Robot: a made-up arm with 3 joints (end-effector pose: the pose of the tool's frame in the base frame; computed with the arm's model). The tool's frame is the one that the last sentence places.
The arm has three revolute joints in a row. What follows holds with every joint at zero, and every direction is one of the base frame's. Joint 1 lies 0.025 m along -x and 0.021 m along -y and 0.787 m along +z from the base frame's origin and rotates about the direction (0.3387, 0.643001, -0.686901), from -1.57 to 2.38 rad. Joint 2 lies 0.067 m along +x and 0.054 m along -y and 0.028 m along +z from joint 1 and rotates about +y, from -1.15 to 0.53 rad. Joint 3 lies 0.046 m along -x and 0.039 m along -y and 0.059 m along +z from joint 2 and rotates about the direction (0.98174, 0.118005, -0.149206), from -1.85 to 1.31 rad. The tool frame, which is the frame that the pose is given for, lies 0.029 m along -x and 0.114 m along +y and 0.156 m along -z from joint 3; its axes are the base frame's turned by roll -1.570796, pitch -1.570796 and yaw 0 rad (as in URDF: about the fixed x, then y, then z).
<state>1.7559 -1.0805 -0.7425</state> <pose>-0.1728 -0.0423 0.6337 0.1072 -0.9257 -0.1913 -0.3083</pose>
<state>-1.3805 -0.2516 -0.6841</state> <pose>0.1349 -0.0410 0.8070 0.0750 0.0061 0.9626 0.2602</pose>
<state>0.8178 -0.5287 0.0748</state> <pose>-0.0069 0.0185 0.6937 0.3697 -0.5788 -0.2743 -0.6731</pose>
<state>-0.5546 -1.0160 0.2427</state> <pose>0.0545 0.0546 0.7349 0.2780 0.0986 -0.7509 -0.5909</pose>
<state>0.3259 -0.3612 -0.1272</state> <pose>-0.0100 -0.0151 0.6803 0.3856 -0.5298 -0.4897 -0.5752</pose>
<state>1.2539 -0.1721 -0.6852</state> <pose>-0.1511 -0.0231 0.6916 0.4403 -0.8222 -0.1795 -0.3130</pose>
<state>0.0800 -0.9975 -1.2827</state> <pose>0.0825 -0.2363 0.7112 0.2528 0.5260 0.7232 0.3692</pose>
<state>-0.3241 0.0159 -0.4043</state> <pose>0.0010 -0.0796 0.6943 0.3422 -0.4714 -0.7290 -0.3595</pose>
